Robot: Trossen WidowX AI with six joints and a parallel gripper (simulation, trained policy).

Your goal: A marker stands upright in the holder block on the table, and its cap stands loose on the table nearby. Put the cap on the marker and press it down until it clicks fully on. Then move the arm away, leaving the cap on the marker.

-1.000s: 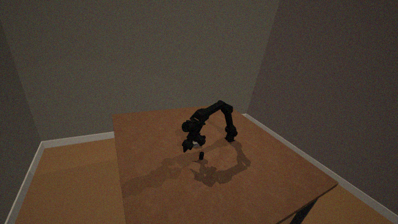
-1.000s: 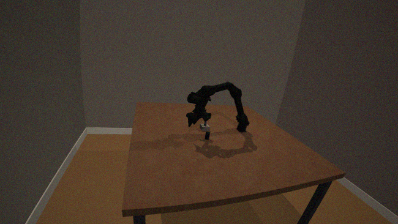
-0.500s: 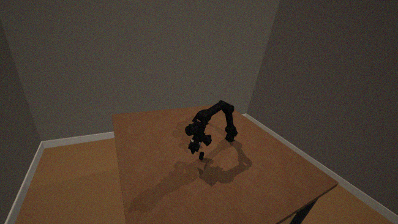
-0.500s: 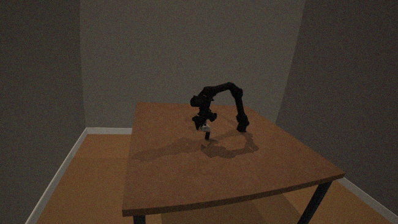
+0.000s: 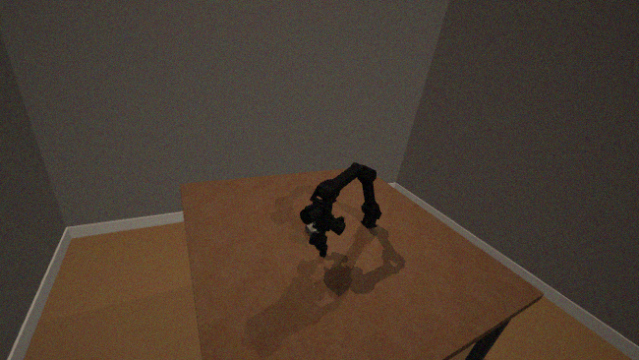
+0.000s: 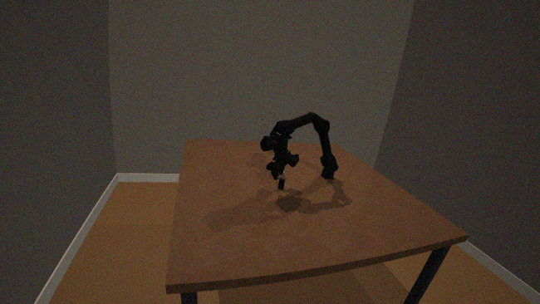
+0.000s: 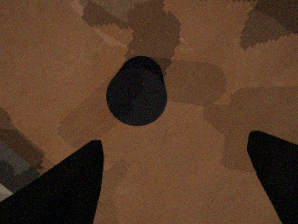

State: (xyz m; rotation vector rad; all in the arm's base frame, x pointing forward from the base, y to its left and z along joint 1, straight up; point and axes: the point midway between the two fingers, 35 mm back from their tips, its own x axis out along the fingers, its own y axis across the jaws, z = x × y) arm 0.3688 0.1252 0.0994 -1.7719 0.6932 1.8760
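Now: the dark marker cap 4 cm below my gripper tip and 2 cm behind it. From my gripper tip the other things lie so: pale holder block (15 cm to the right, 5 cm below, 5 cm behind).
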